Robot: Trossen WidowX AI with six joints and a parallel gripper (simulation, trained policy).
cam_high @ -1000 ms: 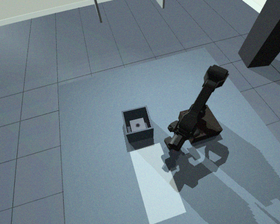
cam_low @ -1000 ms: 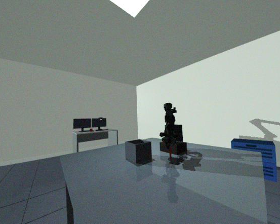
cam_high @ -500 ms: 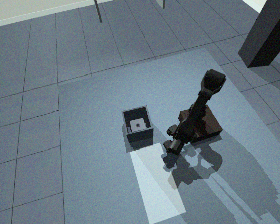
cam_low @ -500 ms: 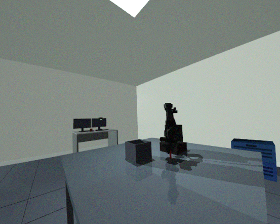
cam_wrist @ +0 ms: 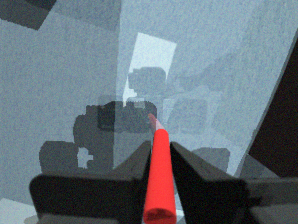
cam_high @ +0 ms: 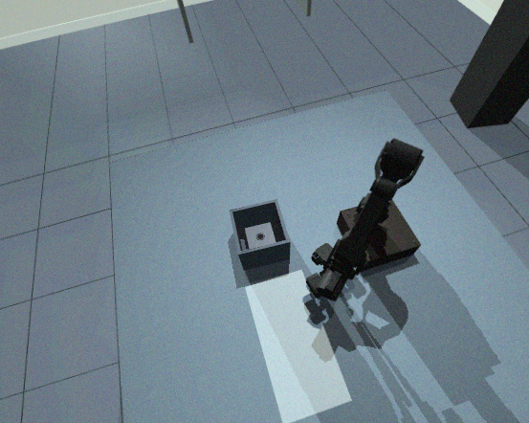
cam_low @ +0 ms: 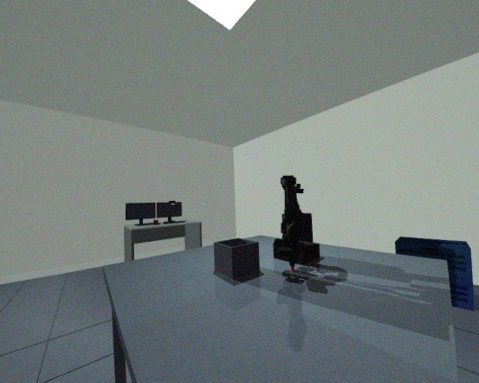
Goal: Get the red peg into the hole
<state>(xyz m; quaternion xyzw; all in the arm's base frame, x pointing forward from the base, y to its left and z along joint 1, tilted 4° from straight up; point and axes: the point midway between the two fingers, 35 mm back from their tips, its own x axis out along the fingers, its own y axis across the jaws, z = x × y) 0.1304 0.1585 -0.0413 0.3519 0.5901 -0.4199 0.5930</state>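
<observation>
The grey plate lies 210 mm ahead of my gripper tip, 160 mm to the right of it and 20 mm above it. Also, from my gripper tip: red peg (20 mm above).
</observation>
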